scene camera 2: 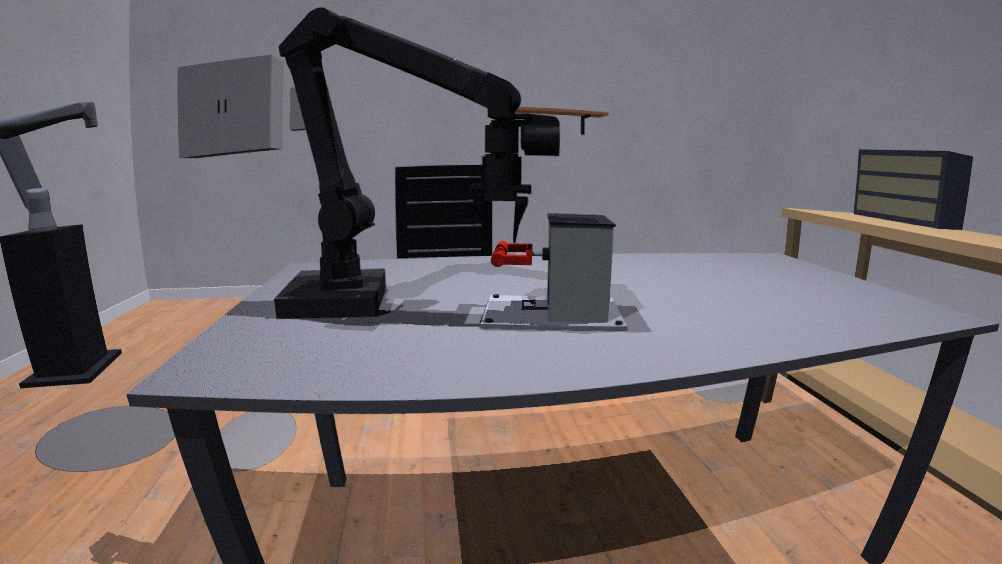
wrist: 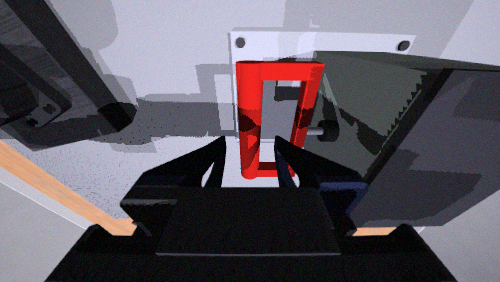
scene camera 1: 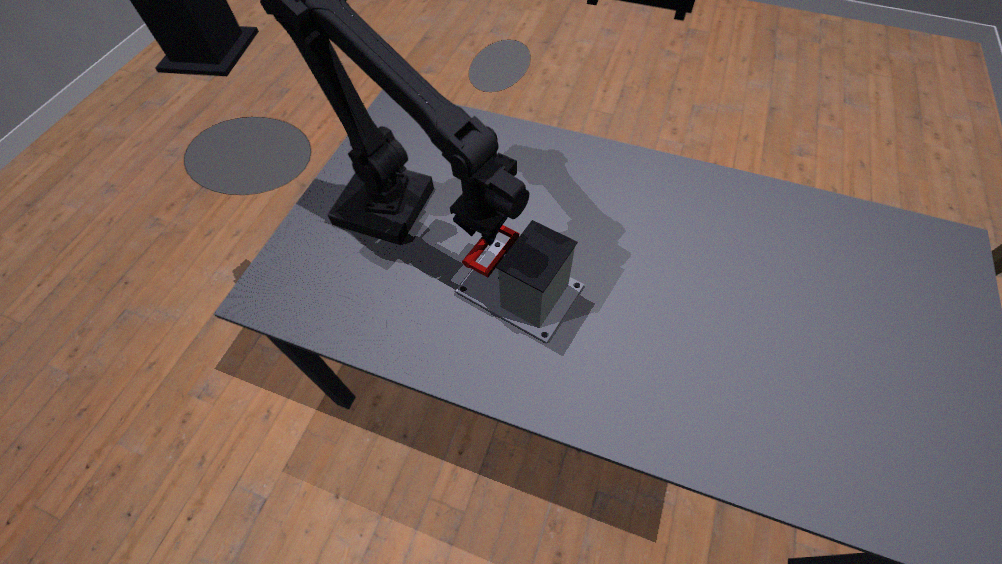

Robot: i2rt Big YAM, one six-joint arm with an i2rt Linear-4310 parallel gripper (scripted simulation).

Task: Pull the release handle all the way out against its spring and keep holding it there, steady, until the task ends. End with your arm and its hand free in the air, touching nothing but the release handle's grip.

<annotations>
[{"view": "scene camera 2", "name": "gripper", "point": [500, 242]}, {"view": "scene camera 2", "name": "grey-green box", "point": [580, 259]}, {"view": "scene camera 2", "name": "pale baseplate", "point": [502, 312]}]
</annotations>
